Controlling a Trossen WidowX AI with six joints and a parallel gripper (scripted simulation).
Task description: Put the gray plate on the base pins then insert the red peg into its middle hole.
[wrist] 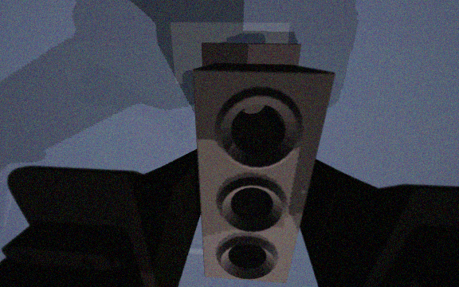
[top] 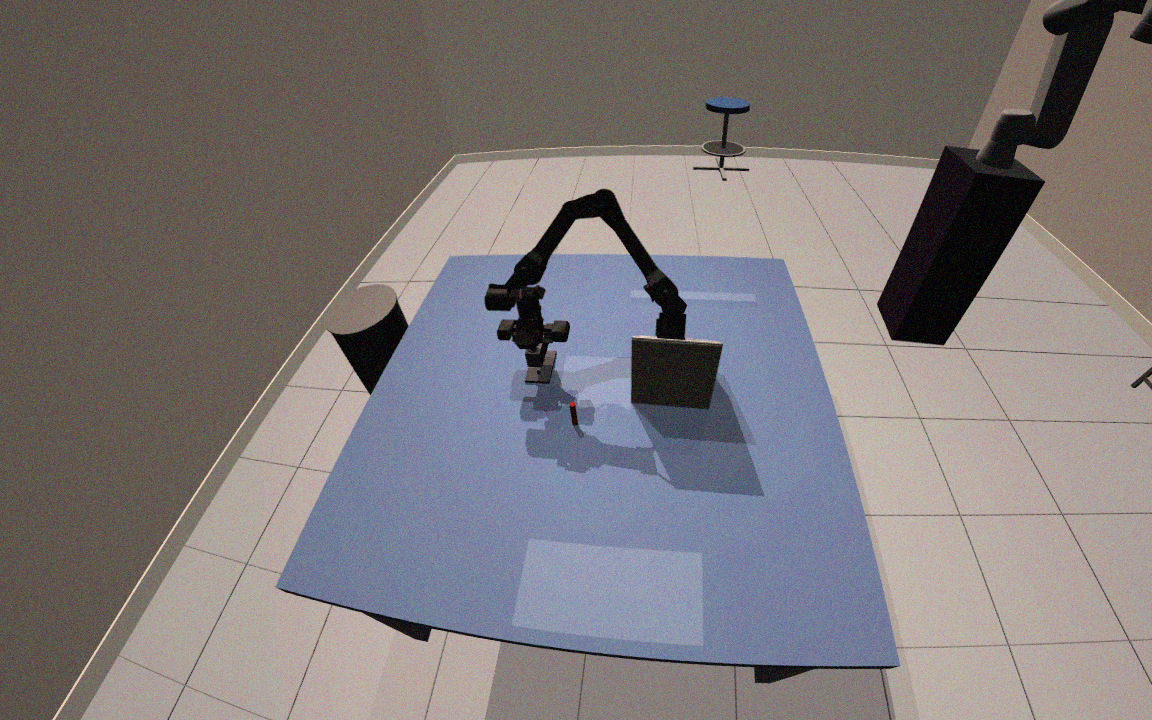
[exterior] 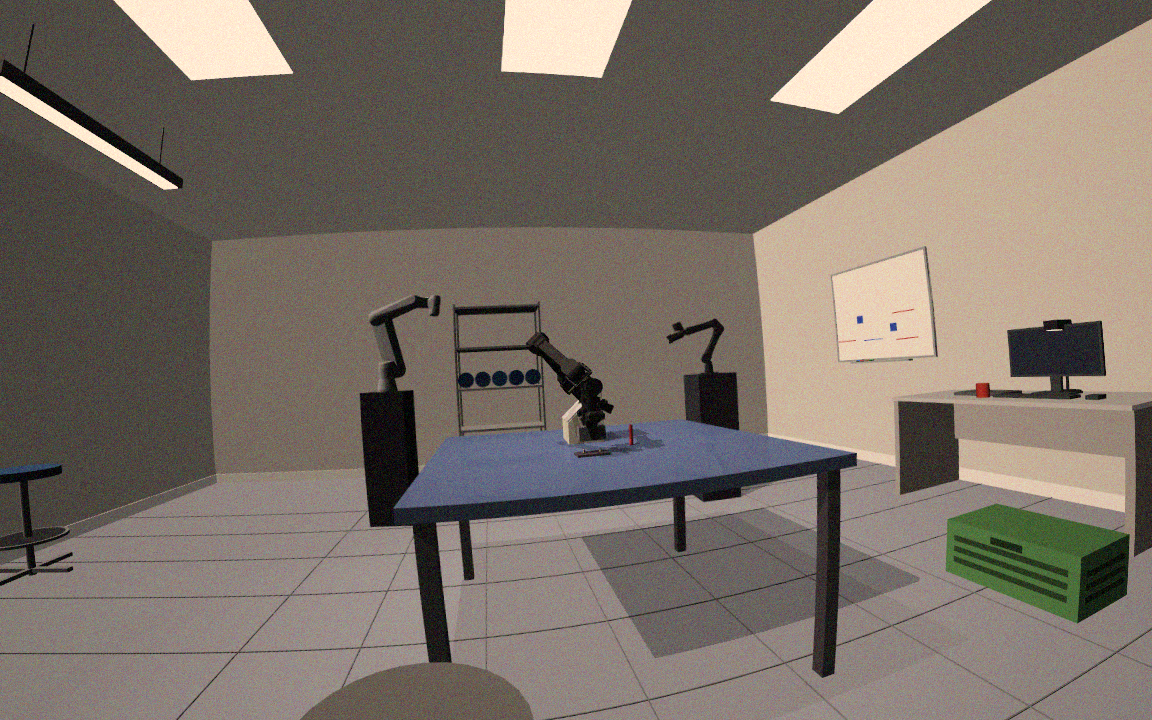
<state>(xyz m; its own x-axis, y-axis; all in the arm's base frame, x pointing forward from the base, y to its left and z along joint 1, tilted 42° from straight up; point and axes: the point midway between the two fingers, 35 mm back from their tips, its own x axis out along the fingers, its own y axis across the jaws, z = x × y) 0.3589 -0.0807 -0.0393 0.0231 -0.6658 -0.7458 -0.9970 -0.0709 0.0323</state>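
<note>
Now: gripper tip 5 cm above the base. From my gripper tip the other things lie so: gray plate: 3 cm above; red peg: 14 cm behind, 18 cm to the left, 2 cm below.
</note>
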